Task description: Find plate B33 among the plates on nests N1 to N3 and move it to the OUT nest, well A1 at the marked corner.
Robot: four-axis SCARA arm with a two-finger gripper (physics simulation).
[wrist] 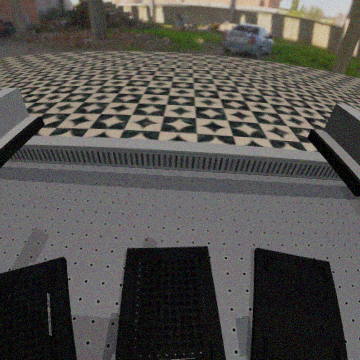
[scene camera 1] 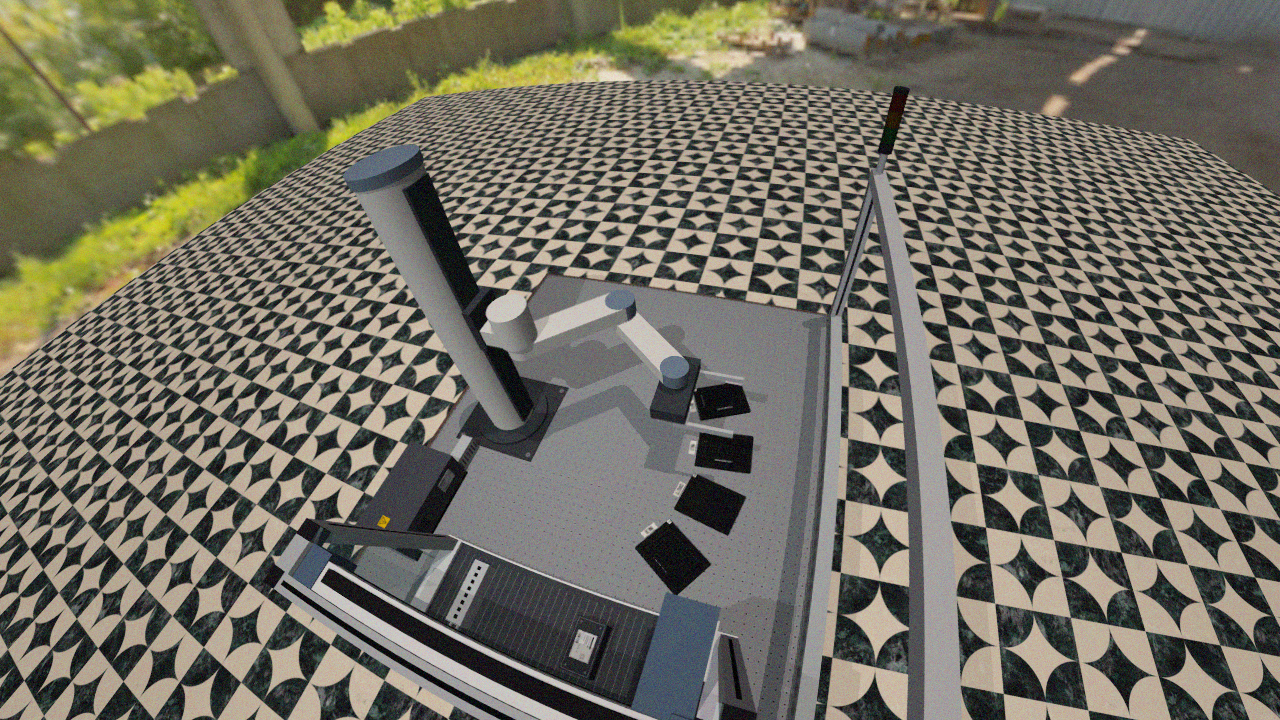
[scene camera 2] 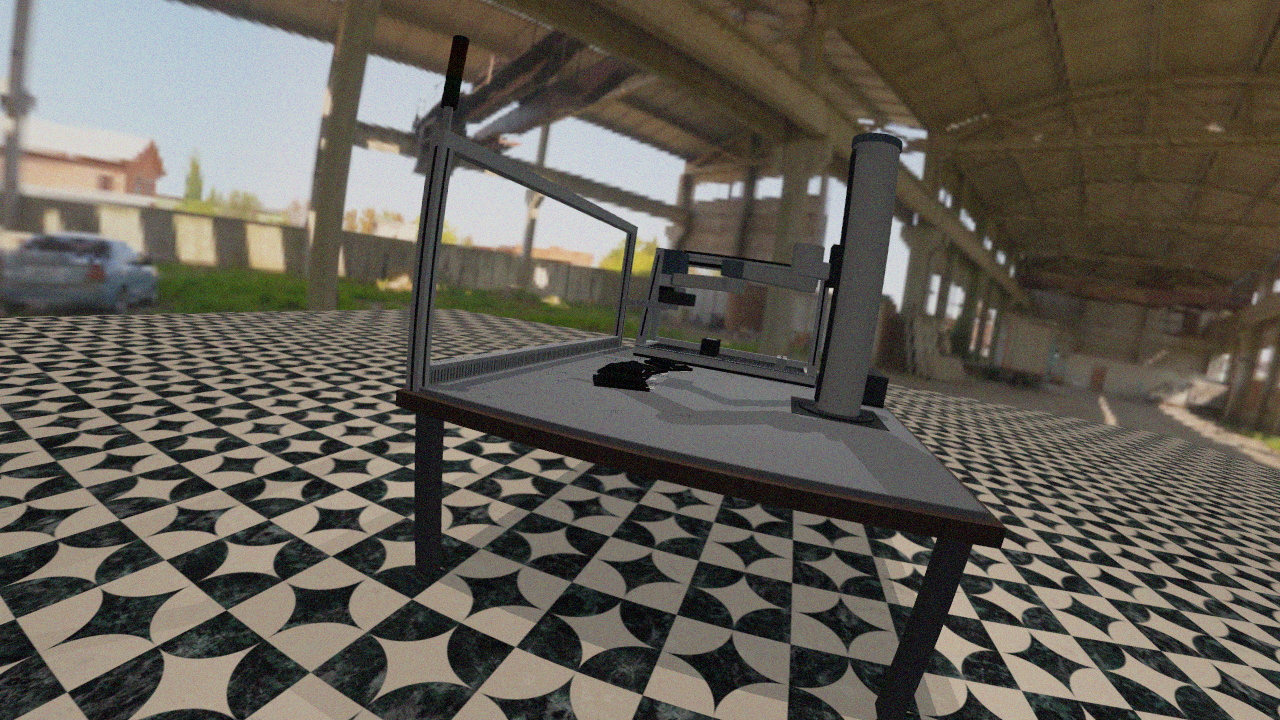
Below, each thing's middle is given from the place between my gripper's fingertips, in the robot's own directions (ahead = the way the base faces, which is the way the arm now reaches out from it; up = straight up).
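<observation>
There is the black nest (scene camera 1: 675, 589), a good way below my hand, slightly behind it, and far to the right of it.
</observation>
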